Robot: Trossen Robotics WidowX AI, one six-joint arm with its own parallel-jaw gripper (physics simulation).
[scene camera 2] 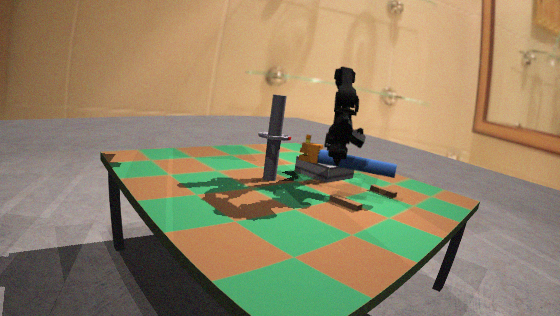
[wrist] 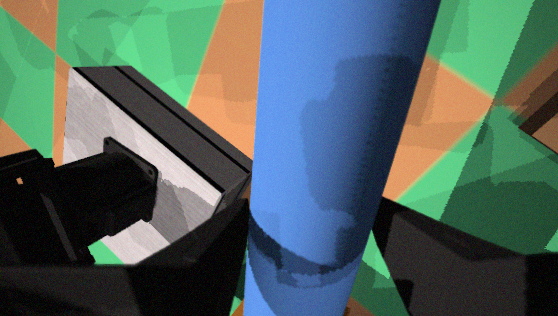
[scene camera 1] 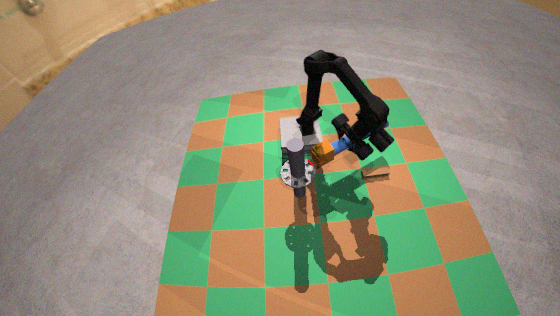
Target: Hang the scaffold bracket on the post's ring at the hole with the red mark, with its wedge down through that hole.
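Note:
The bracket has a blue tube (scene camera 1: 341,145) (scene camera 2: 372,165) (wrist: 330,125) and an orange head (scene camera 1: 323,153) (scene camera 2: 310,152). A small yellow-orange piece (scene camera 2: 308,138) stands up from the head; I cannot tell if it is the wedge. My gripper (scene camera 1: 352,142) (scene camera 2: 338,159) (wrist: 307,205) is shut on the blue tube and holds the bracket above the table, tube roughly level. The head is beside the grey post (scene camera 1: 296,160) (scene camera 2: 273,155), apart from it and lower than the ring (scene camera 1: 283,173) (scene camera 2: 263,134). The ring's red mark (scene camera 1: 311,163) (scene camera 2: 289,138) is on the side towards the head.
The arm's grey base block (scene camera 1: 291,129) (scene camera 2: 320,171) (wrist: 170,135) stands close behind the post and head. Two brown blocks (scene camera 2: 345,202) (scene camera 2: 383,191) lie on the checkered table (scene camera 1: 240,255) (scene camera 2: 225,250) below the tube; one brown block (scene camera 1: 376,173) shows in scene camera 1.

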